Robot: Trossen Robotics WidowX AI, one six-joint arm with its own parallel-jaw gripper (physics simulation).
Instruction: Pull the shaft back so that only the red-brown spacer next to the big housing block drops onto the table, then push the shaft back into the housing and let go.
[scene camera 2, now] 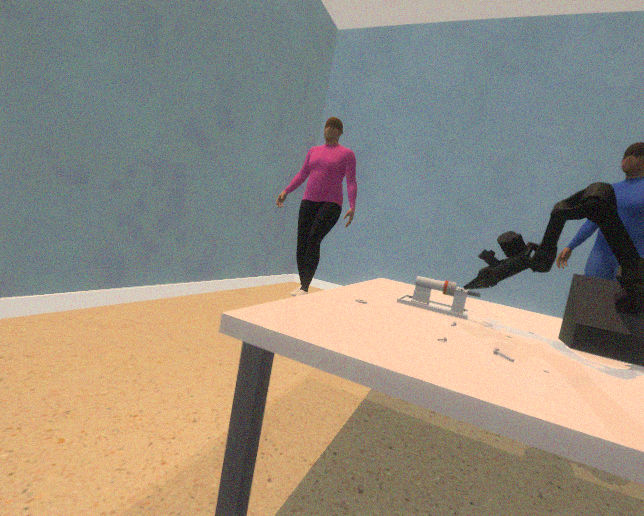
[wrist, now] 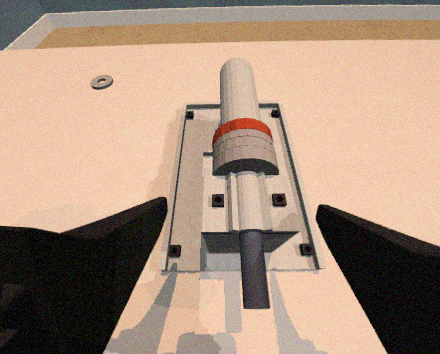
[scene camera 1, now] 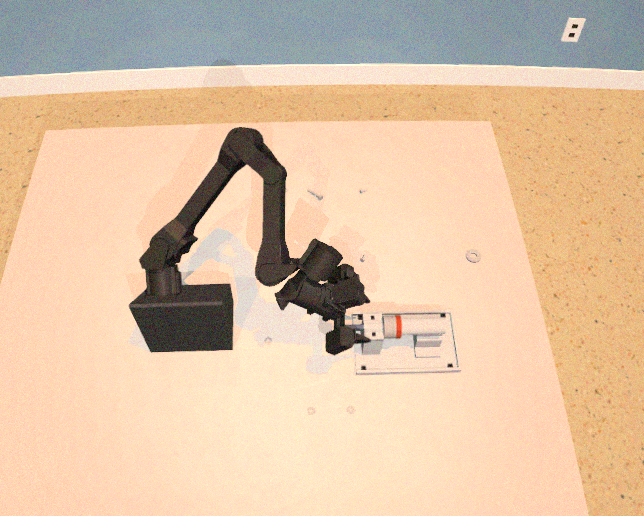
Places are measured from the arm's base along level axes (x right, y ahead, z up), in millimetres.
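Pixels of known places: gripper, fingertip midpoint: (scene camera 2: pixel 465 287) (wrist: pixel 241 207) (scene camera 1: pixel 369 321); arm's base, origin of the base link: (scene camera 2: pixel 629 305) (scene camera 1: pixel 163 294).
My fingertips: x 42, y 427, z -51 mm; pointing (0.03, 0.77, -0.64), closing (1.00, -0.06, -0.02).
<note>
Ahead of a thing's pixels: the offset from my fingertips to its top centre. "*": to the spot under its first point.
The red-brown spacer @[dx +6, dy +61, dz +9 mm] (scene camera 1: pixel 398 326) (scene camera 2: pixel 446 287) (wrist: pixel 242 127) sits between the long pale round housing (scene camera 1: pixel 424 325) (scene camera 2: pixel 428 282) (wrist: pixel 239 90) and a stack of grey rings @[dx +6, dy +35, dz +9 mm] (wrist: pixel 245 146). The dark shaft @[* dx -1, dy -32, dz -13 mm] (scene camera 2: pixel 474 293) (wrist: pixel 255 272) sticks out of the near bearing block @[* dx +36, dy +6, dz -46 mm] (scene camera 1: pixel 371 346) (scene camera 2: pixel 459 302) (wrist: pixel 212 220), toward the arm. My gripper (scene camera 1: pixel 368 319) (scene camera 2: pixel 466 288) (wrist: pixel 241 207) is open and empty. In the wrist view its fingers stand wide on either side of the near block and shaft, apart from both. The underside of the spacer is hidden in the wrist view.
The assembly stands on a flat base plate (scene camera 1: pixel 408 371) (wrist: pixel 194 200) with black bolts. A washer @[dx -225, dy +281, dz -90 mm] (scene camera 1: pixel 467 255) (scene camera 2: pixel 361 301) (wrist: pixel 95 84) lies beyond it. A long bolt @[dx -422, dy -104, dz -78 mm] (scene camera 1: pixel 315 194) (scene camera 2: pixel 503 355) and small screws (scene camera 1: pixel 362 258) (scene camera 2: pixel 441 339) lie to the side. Two people stand beyond the table.
</note>
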